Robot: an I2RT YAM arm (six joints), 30 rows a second.
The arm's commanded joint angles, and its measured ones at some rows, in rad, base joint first. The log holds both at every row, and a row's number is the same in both.
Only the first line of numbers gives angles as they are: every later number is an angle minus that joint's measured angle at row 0.
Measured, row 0:
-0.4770 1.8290 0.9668 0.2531 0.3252 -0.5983
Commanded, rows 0 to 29:
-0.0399 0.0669 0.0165 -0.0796 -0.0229 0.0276
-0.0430 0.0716 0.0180 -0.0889 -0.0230 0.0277
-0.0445 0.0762 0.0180 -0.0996 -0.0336 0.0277
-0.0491 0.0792 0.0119 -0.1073 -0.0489 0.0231
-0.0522 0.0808 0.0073 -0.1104 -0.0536 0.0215
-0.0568 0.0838 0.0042 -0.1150 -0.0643 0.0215
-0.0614 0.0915 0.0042 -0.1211 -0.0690 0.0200
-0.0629 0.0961 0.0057 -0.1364 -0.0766 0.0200
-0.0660 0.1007 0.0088 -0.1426 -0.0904 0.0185
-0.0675 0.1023 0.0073 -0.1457 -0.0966 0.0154
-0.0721 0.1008 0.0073 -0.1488 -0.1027 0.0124
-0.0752 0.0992 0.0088 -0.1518 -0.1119 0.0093
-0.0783 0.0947 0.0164 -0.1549 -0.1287 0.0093
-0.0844 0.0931 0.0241 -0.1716 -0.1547 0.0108
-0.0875 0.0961 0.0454 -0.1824 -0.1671 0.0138
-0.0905 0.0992 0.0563 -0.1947 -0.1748 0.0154
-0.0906 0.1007 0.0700 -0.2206 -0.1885 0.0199
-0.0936 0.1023 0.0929 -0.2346 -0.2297 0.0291
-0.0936 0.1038 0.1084 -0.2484 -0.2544 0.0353
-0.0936 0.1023 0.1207 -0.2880 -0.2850 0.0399
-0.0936 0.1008 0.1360 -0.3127 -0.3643 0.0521
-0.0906 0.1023 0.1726 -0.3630 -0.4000 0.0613
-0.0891 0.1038 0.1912 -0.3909 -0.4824 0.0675
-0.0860 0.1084 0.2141 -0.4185 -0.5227 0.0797
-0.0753 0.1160 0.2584 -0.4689 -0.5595 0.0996
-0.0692 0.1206 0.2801 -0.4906 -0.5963 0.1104
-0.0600 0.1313 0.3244 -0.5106 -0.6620 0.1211
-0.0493 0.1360 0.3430 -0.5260 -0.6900 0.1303
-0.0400 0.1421 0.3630 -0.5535 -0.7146 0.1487
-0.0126 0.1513 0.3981 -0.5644 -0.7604 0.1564
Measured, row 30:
-0.0794 0.1263 0.3205 -0.3845 -0.4978 0.0751
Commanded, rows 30 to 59:
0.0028 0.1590 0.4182 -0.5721 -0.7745 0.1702
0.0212 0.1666 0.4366 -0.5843 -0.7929 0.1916
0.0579 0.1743 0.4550 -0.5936 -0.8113 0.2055
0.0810 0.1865 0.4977 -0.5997 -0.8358 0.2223
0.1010 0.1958 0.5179 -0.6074 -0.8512 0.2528
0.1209 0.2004 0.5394 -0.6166 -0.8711 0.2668
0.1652 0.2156 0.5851 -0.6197 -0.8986 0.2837
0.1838 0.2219 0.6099 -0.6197 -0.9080 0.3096
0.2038 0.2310 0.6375 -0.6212 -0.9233 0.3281
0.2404 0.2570 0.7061 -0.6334 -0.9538 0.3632
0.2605 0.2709 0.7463 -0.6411 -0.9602 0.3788
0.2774 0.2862 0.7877 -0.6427 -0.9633 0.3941
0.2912 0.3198 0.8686 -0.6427 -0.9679 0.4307
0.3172 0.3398 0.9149 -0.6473 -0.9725 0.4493
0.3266 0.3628 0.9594 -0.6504 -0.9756 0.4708
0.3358 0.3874 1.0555 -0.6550 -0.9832 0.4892
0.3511 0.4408 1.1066 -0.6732 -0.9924 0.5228
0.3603 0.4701 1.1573 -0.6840 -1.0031 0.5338
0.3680 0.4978 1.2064 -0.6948 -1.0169 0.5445
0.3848 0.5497 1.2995 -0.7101 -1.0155 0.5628
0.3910 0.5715 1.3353 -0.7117 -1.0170 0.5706
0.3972 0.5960 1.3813 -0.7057 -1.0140 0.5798
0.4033 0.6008 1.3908 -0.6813 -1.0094 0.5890
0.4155 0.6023 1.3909 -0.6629 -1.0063 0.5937
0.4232 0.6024 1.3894 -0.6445 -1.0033 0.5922
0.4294 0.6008 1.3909 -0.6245 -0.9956 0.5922
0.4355 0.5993 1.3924 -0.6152 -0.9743 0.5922
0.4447 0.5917 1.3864 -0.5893 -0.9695 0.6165
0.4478 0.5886 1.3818 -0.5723 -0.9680 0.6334
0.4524 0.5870 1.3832 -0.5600 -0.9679 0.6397
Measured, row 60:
0.4280 0.6340 1.3375 -0.6531 -0.9525 0.5745
